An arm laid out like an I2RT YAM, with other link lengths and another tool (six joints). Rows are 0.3 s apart.
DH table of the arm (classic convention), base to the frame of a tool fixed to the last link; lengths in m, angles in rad. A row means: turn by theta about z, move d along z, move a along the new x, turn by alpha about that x. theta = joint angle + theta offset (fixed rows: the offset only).
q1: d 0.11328; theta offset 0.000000; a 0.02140; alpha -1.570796
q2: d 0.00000; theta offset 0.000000; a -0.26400; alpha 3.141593
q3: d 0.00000; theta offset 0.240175; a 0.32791; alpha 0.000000
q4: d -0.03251; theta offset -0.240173; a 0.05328; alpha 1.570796
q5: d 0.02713; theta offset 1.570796; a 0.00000; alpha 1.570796
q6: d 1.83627; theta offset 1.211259; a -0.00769; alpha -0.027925
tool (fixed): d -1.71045; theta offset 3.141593; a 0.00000; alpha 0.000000
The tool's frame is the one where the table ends.
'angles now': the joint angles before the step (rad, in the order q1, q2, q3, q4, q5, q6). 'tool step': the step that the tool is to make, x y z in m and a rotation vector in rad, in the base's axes. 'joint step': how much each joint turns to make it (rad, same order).
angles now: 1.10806, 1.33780, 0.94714, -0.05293, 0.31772, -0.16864
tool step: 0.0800, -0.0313, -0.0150, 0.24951, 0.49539, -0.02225
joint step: -0.31046, 0.06967, 0.13780, -0.17679, -0.51398, 0.34629
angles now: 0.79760, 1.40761, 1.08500, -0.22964, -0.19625, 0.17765
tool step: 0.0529, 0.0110, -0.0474, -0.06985, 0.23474, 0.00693
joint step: -0.09922, 0.27284, 0.21934, -0.16076, -0.14968, 0.02177
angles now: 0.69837, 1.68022, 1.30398, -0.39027, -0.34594, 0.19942
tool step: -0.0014, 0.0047, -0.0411, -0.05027, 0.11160, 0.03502
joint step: -0.00498, 0.08961, 0.01665, -0.04771, -0.05131, -0.00762
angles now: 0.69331, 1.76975, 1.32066, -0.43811, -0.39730, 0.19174
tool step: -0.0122, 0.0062, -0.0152, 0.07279, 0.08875, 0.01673
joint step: 0.00070, -0.00017, -0.04610, 0.05248, -0.09736, 0.06545
